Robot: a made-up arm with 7 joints. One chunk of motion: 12 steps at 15 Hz.
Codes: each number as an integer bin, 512 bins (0 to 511) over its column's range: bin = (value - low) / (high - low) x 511, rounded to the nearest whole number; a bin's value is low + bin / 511 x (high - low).
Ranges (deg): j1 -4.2..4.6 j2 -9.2..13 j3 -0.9..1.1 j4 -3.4..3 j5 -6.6..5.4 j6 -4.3..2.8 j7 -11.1..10
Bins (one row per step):
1: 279 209 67 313 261 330 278
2: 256 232 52 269 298 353 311
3: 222 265 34 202 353 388 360
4: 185 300 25 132 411 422 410
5: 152 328 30 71 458 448 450
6: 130 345 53 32 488 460 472
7: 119 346 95 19 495 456 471
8: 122 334 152 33 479 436 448
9: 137 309 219 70 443 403 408
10: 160 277 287 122 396 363 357
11: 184 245 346 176 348 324 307
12: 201 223 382 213 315 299 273
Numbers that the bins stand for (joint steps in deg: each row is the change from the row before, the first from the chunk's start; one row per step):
1: 0.605 -0.120 -0.638 0.520 -0.471 0.285 0.379
2: 0.209 0.879 -0.696 -0.031 0.398 0.605 1.742
3: -0.377 2.313 -0.767 -0.870 1.690 1.091 3.765
4: -1.014 3.833 -0.802 -1.747 3.052 1.563 5.830
5: -1.582 5.050 -0.783 -2.511 4.155 1.925 7.481
6: -1.961 5.788 -0.693 -2.999 4.860 2.091 8.390
7: -2.151 5.832 -0.528 -3.162 5.024 2.036 8.348
8: -2.099 5.310 -0.305 -2.987 4.649 1.758 7.399
9: -1.841 4.224 -0.043 -2.523 3.803 1.299 5.747
10: -1.445 2.834 0.223 -1.872 2.699 0.744 3.641
11: -1.031 1.444 0.454 -1.196 1.572 0.202 1.577
12: -0.739 0.488 0.595 -0.732 0.797 -0.146 0.173

